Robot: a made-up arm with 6 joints.
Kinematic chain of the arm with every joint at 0, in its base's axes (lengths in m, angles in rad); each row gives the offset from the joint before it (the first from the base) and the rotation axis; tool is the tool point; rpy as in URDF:
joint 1: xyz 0 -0.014 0.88 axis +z
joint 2: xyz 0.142 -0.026 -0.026 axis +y
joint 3: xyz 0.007 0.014 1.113 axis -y
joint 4: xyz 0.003 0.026 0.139 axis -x
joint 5: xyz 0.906 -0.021 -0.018 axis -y
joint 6: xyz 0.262 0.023 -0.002 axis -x
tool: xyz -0.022 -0.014 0 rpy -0.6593 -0.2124 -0.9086
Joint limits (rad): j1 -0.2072..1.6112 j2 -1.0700..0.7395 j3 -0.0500..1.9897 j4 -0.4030..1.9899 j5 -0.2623..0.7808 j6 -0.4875..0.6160
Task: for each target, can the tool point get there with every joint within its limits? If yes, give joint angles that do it. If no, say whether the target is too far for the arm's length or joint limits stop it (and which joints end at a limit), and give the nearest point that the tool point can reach.
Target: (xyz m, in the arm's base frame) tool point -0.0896 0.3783 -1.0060
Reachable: no: joint limits stop it (at a limit: joint 1, joint 2, joint 3, joint 5, joint 6) | nearest point -0.0863 1.7184 0.8983 | short by 2.329 m
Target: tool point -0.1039 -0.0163 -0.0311
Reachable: no: joint limits stop it (at a limit: joint 1, joint 2, joint 3, joint 5, joint 6) | nearest point -0.0881 1.7184 0.8984 | short by 1.968 m
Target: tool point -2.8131 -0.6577 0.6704
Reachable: no: too far | nearest point -1.9043 -0.4497 1.2254 | short by 1.085 m
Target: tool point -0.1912 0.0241 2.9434
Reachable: yes | joints 0.5129 -0.4787 0.7703 1.6480 0.5704 0.2224
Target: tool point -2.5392 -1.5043 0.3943
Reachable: no: too far | nearest point -1.6698 -0.9940 1.2000 | short by 1.291 m
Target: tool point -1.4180 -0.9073 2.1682
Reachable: yes | joints 0.6111 -0.8368 1.6603 1.6287 0.3624 0.1679
